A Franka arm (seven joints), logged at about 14 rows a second.
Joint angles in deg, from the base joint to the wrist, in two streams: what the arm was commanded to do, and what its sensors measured. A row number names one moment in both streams.
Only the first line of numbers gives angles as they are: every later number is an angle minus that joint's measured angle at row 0.
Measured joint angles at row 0:
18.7, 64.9, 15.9, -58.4, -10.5, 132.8, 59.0
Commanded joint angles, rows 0 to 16:
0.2, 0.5, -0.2, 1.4, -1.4, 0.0, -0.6
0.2, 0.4, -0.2, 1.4, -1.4, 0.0, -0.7
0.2, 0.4, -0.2, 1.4, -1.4, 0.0, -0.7
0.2, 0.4, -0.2, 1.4, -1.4, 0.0, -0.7
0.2, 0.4, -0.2, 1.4, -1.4, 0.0, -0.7
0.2, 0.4, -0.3, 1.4, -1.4, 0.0, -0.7
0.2, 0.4, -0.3, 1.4, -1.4, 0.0, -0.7
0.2, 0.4, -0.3, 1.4, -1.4, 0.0, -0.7
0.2, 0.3, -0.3, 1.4, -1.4, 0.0, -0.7
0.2, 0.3, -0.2, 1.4, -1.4, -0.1, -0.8
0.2, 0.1, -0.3, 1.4, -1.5, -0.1, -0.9
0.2, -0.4, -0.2, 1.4, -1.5, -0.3, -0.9
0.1, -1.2, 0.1, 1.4, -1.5, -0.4, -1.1
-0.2, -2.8, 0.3, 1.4, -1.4, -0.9, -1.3
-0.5, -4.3, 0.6, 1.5, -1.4, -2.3, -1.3
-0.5, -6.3, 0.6, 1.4, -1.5, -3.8, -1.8
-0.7, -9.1, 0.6, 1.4, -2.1, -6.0, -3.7
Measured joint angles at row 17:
-0.1, -3.4, 0.1, 2.6, -0.2, -1.6, -1.5
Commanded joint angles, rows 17 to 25:
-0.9, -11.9, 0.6, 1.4, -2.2, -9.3, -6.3
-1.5, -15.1, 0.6, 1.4, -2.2, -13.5, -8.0
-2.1, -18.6, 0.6, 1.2, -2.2, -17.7, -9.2
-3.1, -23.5, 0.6, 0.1, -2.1, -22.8, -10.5
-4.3, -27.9, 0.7, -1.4, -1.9, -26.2, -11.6
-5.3, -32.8, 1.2, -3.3, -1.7, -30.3, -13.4
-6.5, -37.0, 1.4, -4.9, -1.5, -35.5, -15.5
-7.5, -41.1, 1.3, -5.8, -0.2, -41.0, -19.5
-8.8, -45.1, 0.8, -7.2, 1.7, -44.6, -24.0
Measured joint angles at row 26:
-6.0, -34.9, 0.8, 1.5, -0.6, -39.9, -17.3
